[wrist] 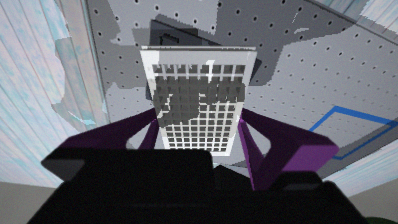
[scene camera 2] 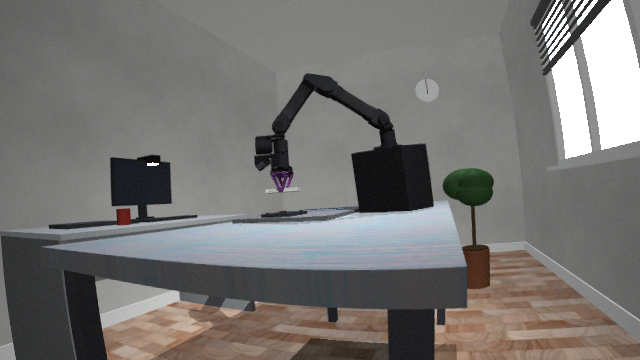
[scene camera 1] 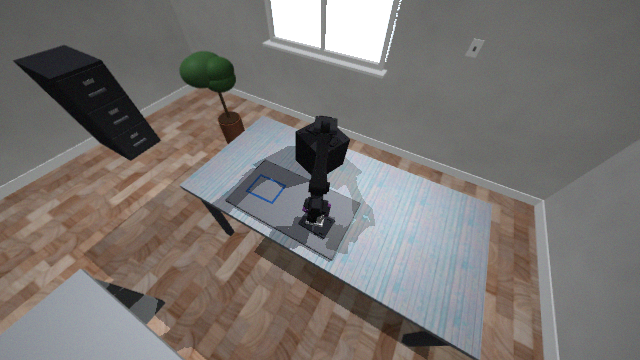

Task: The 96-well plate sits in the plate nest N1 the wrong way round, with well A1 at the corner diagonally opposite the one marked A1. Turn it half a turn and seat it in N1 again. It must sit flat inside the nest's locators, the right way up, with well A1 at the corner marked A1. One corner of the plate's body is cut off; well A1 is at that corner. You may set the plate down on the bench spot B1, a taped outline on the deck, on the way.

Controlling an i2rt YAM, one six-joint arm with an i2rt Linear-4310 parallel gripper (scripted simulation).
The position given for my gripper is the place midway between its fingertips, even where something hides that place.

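I can see a dark plate nest N1 [wrist: 184, 38] and, with it, a white 96-well plate [wrist: 198, 103]. My own gripper [wrist: 198, 111] is in sight too.
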